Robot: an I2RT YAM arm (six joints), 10 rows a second.
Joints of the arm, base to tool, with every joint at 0 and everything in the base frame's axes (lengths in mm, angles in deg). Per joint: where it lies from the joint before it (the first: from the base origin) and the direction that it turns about. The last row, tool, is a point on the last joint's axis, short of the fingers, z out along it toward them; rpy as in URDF.
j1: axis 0 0 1 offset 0 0 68
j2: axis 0 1 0 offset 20 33.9 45.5
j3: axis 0 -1 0 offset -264 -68.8 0
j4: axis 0 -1 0 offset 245 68.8 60
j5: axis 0 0 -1 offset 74 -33.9 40.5
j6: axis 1 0 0 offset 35.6 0 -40.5
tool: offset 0 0 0 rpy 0 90 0
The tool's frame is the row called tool.
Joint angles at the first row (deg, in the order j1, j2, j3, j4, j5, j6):
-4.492, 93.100, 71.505, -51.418, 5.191, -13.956
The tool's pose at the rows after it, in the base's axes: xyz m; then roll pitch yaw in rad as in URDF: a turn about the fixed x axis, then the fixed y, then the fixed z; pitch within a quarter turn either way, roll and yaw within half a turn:
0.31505, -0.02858, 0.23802, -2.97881, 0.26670, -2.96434
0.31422, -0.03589, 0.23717, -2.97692, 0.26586, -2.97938
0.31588, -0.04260, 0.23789, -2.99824, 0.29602, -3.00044
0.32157, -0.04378, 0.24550, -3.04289, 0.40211, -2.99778
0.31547, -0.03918, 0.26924, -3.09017, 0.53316, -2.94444
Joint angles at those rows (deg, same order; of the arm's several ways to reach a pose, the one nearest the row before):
-4.600, 93.100, 71.484, -51.288, 5.191, -14.283
-5.935, 93.100, 71.286, -51.068, 5.169, -14.743
-7.289, 93.099, 71.286, -49.713, 3.508, -14.720
-7.836, 92.226, 71.308, -45.407, -0.754, -14.764
-7.835, 88.116, 71.308, -43.200, -6.765, -16.513

